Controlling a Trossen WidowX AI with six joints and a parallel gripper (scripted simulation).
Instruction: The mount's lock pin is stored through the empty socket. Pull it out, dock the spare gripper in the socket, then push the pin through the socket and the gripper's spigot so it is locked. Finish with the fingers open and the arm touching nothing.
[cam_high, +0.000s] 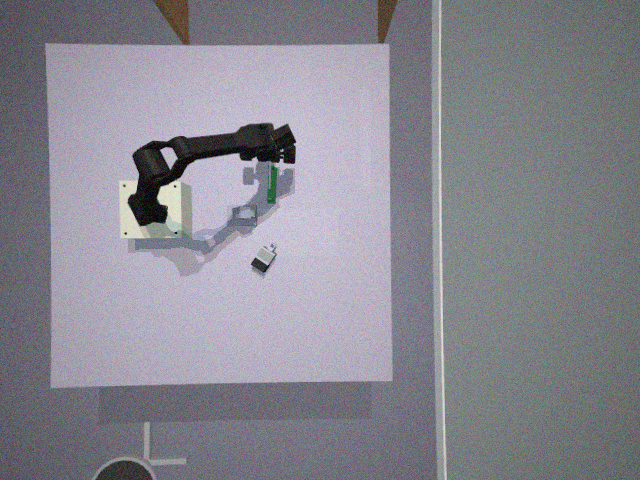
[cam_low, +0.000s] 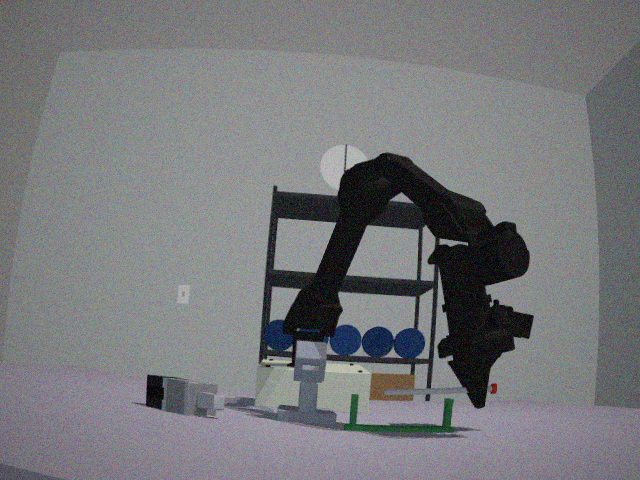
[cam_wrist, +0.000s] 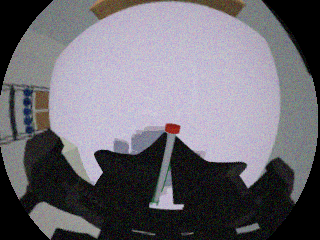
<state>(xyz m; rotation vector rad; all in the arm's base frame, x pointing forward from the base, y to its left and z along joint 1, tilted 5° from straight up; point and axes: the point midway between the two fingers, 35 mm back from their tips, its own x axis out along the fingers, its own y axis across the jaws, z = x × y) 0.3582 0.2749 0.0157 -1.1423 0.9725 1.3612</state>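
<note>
The green cradle lies 100 mm to the right of my gripper tip, 10 mm below it and 10 mm ahead of it. Also, from my gripper tip: black spare gripper 380 mm to the right, 40 mm ahead, 10 mm below; then socket 230 mm to the right, 60 mm behind, 20 mm above.
</note>
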